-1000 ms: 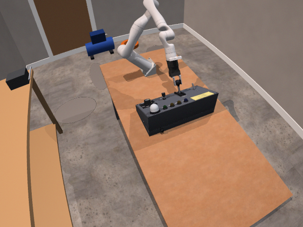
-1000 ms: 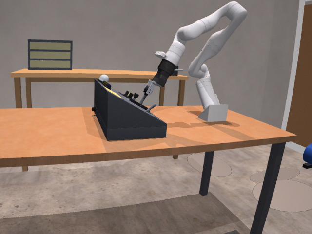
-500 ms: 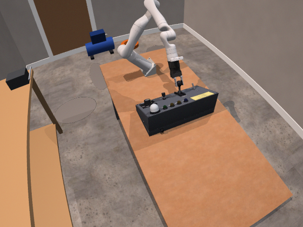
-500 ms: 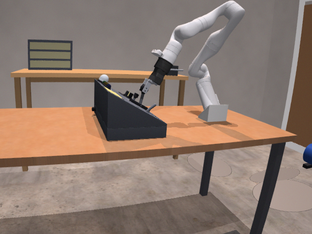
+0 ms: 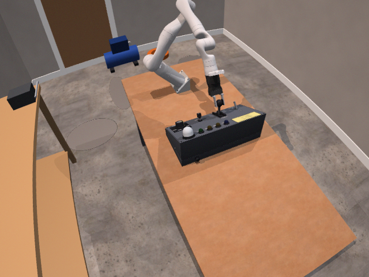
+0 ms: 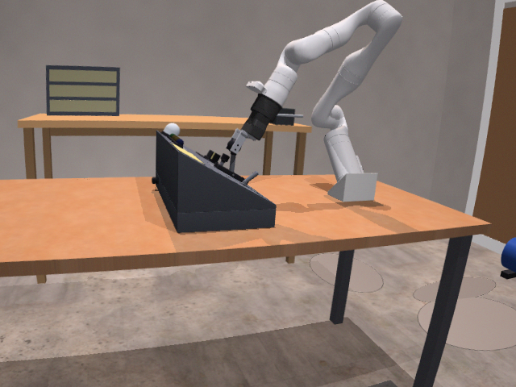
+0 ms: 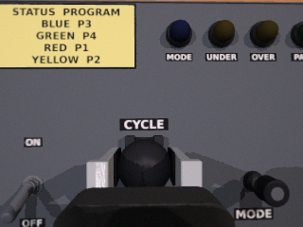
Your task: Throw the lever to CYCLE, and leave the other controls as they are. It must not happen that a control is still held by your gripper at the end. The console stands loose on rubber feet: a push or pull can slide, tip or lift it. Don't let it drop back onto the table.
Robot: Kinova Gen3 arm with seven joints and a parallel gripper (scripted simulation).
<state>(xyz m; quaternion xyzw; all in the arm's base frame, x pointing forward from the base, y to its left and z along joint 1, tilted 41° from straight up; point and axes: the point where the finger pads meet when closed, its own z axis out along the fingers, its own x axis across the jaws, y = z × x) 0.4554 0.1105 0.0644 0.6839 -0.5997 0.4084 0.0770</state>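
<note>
My gripper is now 4 cm above the lever. The rest, counted from my hand: check toggle 12 cm to the left, 7 cm below; mode knob 12 cm to the right, 6 cm below, 1 cm behind; dark console 8 cm below, 6 cm to the right, 4 cm ahead.
</note>
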